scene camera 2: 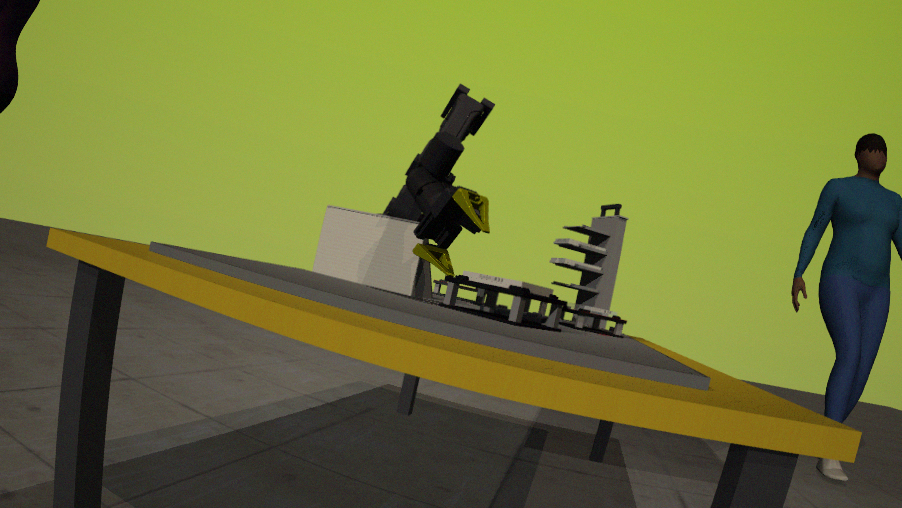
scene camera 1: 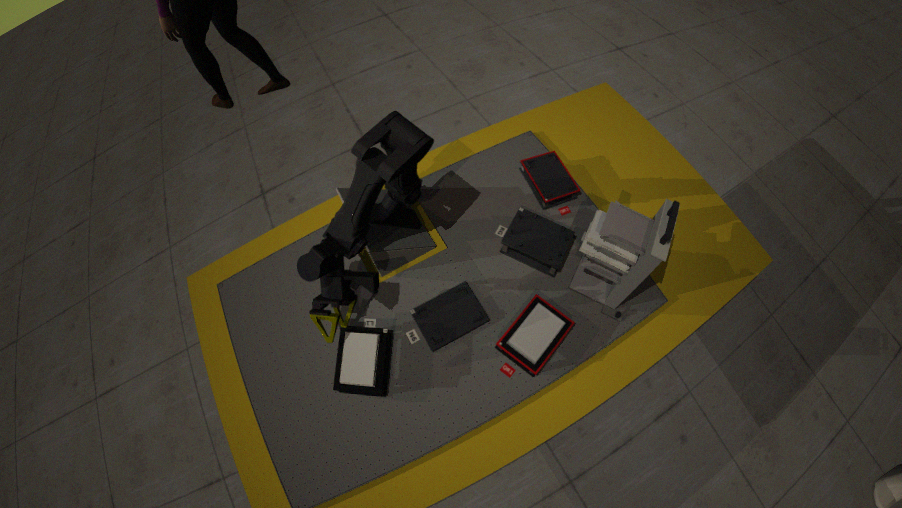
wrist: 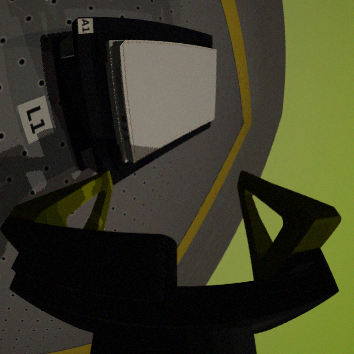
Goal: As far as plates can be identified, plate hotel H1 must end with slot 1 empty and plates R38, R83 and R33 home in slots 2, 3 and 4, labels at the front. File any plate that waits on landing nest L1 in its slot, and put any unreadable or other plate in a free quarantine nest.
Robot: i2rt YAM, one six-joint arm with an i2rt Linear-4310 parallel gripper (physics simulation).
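Frame: origin at the arm's base, x left, y back, z up, level; centimetres.
Seen in the pictures: gripper, fingertip midpoint: [scene camera 2: 468, 254] [scene camera 1: 337, 334] [wrist: 174, 177]; arm's base, link origin: [scene camera 2: 381, 252] [scene camera 1: 386, 216].
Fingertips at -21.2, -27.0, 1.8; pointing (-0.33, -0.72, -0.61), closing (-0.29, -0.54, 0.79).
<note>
Pixels of each thing's middle, then the offset from my fingertips to it, as dx, dy, dz.
- landing nest L1, body centre: [wrist: 152, 88] [scene camera 2: 503, 302] [scene camera 1: 362, 361] +2.7, -6.5, -6.2
- Plate hotel H1, body centre: [scene camera 1: 626, 250] [scene camera 2: 589, 262] +69.1, -10.8, +8.8
- second red-rimmed nest, body centre: [scene camera 2: 465, 292] [scene camera 1: 549, 178] +69.9, +23.4, -6.7
- Dark nest N6, body centre: [scene camera 2: 515, 313] [scene camera 1: 449, 315] +26.9, -3.1, -8.1
- dark nest, body centre: [scene camera 2: 512, 297] [scene camera 1: 537, 240] +55.9, +5.7, -5.1
My gripper [scene camera 1: 338, 332] [scene camera 2: 470, 252] [wrist: 174, 177] is open and empty. It is above and beside landing nest L1 [scene camera 1: 384, 362] [wrist: 97, 90], near the nest's L1 label. A white plate [scene camera 1: 359, 358] [scene camera 2: 492, 277] [wrist: 170, 97] lies flat on L1; the marking on its edge is too small to read. Plate hotel H1 [scene camera 1: 640, 271] [scene camera 2: 611, 252] stands at the far side. In the second scene view, white plates sit on its second and third shelves from the top; their labels cannot be read. Another white plate [scene camera 1: 537, 333] [scene camera 2: 596, 311] lies on a red-rimmed nest.
A second red-rimmed nest [scene camera 1: 550, 177] holds no visible plate. Dark nest N6 [scene camera 1: 450, 315] and another dark nest [scene camera 1: 537, 241] stand between L1 and the hotel. A white panel [scene camera 2: 366, 249] stands beside the arm's base. People stand on the floor away from the table.
</note>
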